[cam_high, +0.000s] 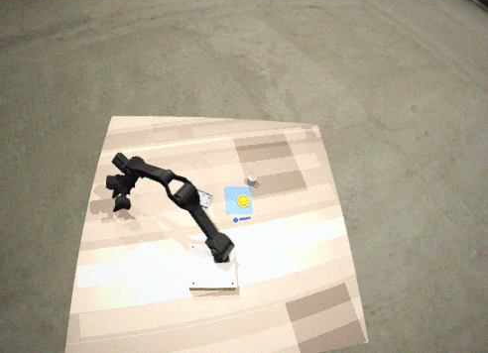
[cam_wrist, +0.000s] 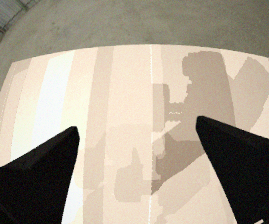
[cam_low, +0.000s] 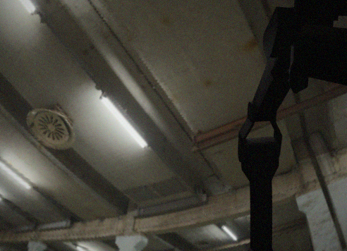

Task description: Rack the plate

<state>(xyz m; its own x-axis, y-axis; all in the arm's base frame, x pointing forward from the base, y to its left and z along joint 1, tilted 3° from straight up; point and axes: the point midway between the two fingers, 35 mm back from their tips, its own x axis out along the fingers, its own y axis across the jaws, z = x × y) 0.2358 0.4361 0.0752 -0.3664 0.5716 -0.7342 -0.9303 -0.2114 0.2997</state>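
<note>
Now: gripper tip 50 mm short of the yellow plate, 600 mm to the left of it and 120 mm above it. The rest, counted from my gripper tip: blue utensil 40 mm behind, 570 mm to the right, 130 mm below; blue mat 70 mm ahead, 570 mm to the right, 130 mm below; grey dish rack 90 mm ahead, 380 mm to the right, 110 mm below.
</note>
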